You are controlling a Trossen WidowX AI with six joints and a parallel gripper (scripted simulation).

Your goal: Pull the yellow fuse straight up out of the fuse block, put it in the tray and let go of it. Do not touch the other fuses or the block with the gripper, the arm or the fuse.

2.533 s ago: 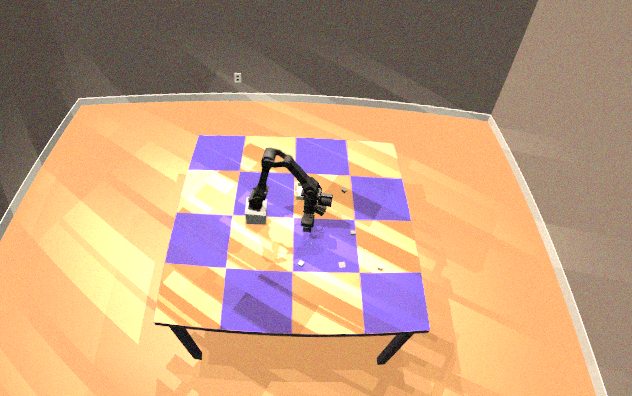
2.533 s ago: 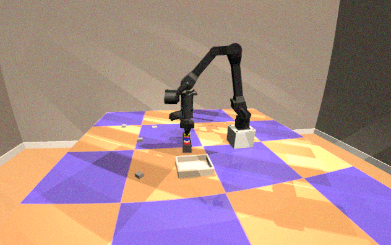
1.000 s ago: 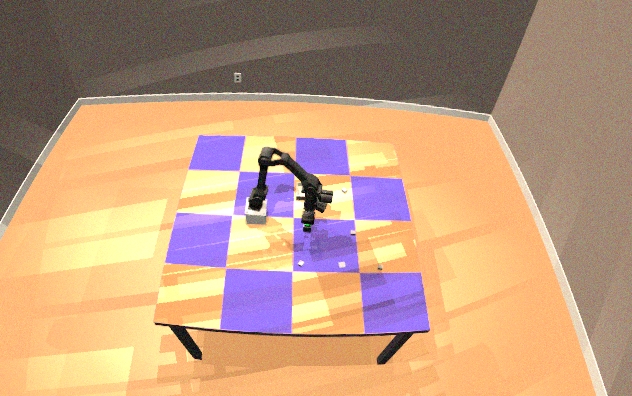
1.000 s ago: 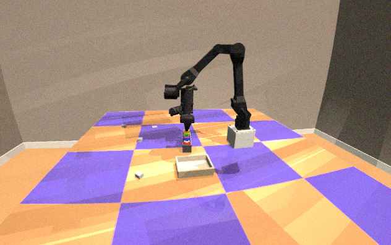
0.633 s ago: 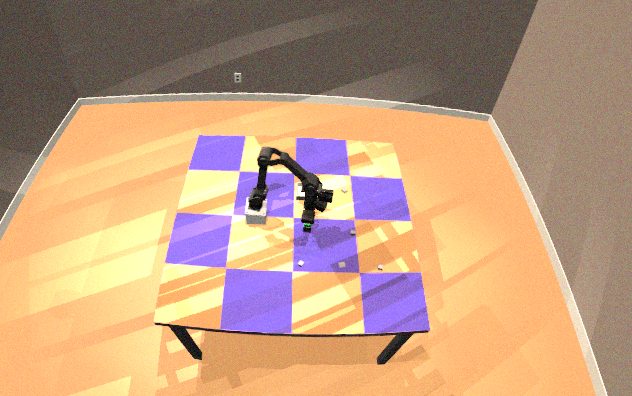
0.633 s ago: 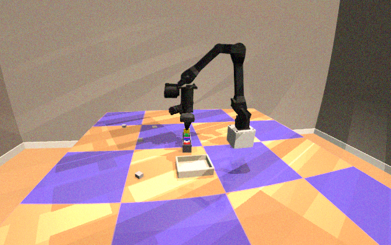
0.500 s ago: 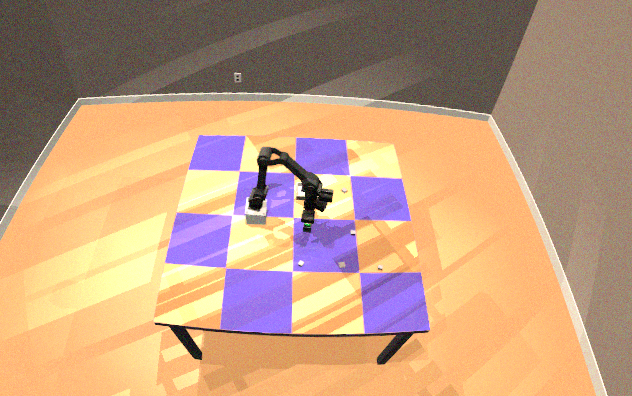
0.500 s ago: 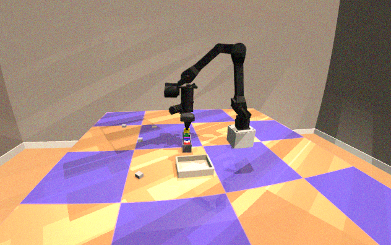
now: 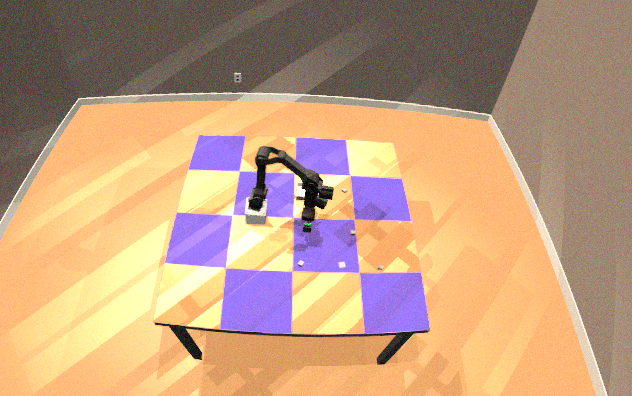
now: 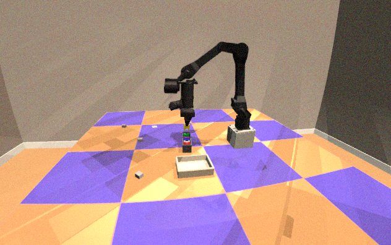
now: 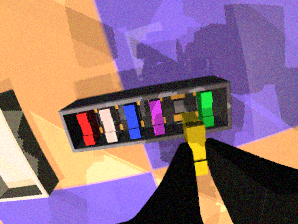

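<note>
Now: the beige tray 22 cm to the left of my gripper tip, 9 cm below it and 3 cm behind it.
</note>
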